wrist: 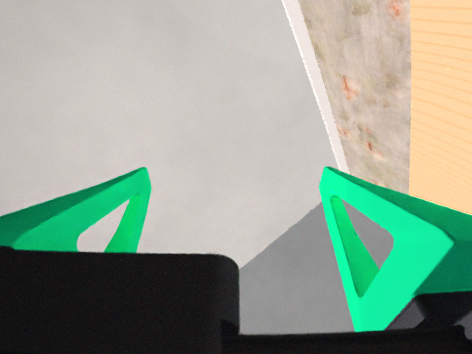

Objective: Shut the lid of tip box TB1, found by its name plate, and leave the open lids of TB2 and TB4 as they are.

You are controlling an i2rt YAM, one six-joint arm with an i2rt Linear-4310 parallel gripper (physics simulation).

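Places are measured from the arm's base along level axes (x ahead, y left, z up), in metres.
Pixels of known places: gripper, fingertip midpoint: (235,177).
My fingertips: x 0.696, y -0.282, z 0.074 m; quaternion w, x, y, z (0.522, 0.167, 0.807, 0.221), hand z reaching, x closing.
Behind a point stands the place of what it marks.
My gripper (235,177) @(x 0.696, y -0.282, z 0.074 m) is open, its two green fingers spread wide with nothing between them. It hangs over a light grey surface. Tip boxes TB1, TB2 and TB4, their lids and their name plates do not show in the wrist view.
The grey surface (175,100) ends at a whitish edge strip (316,82) that runs down the right of centre. Beyond it lies a mottled stone-like surface (370,60) with reddish spots, then a light wood-grained surface (442,100) @(x 0.767, y -0.094, z -0.198 m) at the far right. A darker grey shadow area lies between the fingers, low down.
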